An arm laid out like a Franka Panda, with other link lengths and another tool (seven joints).
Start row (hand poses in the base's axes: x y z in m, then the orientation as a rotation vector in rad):
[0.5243, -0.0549, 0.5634, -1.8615, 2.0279, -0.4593]
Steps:
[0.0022, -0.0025, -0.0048, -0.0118, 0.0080, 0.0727]
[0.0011, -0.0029, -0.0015, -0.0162, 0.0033, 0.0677]
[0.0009, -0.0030, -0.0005, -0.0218, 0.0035, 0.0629]
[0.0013, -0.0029, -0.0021, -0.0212, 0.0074, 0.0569]
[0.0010, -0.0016, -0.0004, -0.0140, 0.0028, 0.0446]
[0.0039, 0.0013, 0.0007, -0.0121, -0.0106, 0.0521]
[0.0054, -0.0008, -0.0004, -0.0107, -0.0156, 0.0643]
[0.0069, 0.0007, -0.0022, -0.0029, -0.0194, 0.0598]
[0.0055, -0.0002, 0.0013, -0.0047, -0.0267, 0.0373]
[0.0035, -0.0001, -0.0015, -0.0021, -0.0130, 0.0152]
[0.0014, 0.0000, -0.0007, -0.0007, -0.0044, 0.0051]
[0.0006, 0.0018, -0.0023, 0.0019, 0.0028, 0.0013]
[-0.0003, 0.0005, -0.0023, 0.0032, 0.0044, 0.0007]
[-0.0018, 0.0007, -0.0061, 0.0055, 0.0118, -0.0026]
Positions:
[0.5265, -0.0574, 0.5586, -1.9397, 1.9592, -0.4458]
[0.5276, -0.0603, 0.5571, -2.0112, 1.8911, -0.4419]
[0.5285, -0.0633, 0.5566, -2.0803, 1.8269, -0.4444]
[0.5298, -0.0662, 0.5545, -2.1448, 1.7695, -0.4437]
[0.5308, -0.0678, 0.5541, -2.1908, 1.7213, -0.4433]
[0.5347, -0.0665, 0.5548, -2.2321, 1.6562, -0.4526]
[0.5401, -0.0673, 0.5544, -2.2763, 1.5728, -0.4624]
[0.5470, -0.0666, 0.5522, -2.3070, 1.4913, -0.4700]
[0.5525, -0.0668, 0.5535, -2.3188, 1.4337, -0.4927]
[0.5560, -0.0669, 0.5520, -2.3222, 1.4092, -0.5043]
[0.5574, -0.0669, 0.5513, -2.3233, 1.4010, -0.5082]
[0.5580, -0.0651, 0.5490, -2.3242, 1.4006, -0.5032]
[0.5577, -0.0646, 0.5467, -2.3246, 1.4015, -0.4956]
[0.5559, -0.0639, 0.5406, -2.3253, 1.4097, -0.4789]

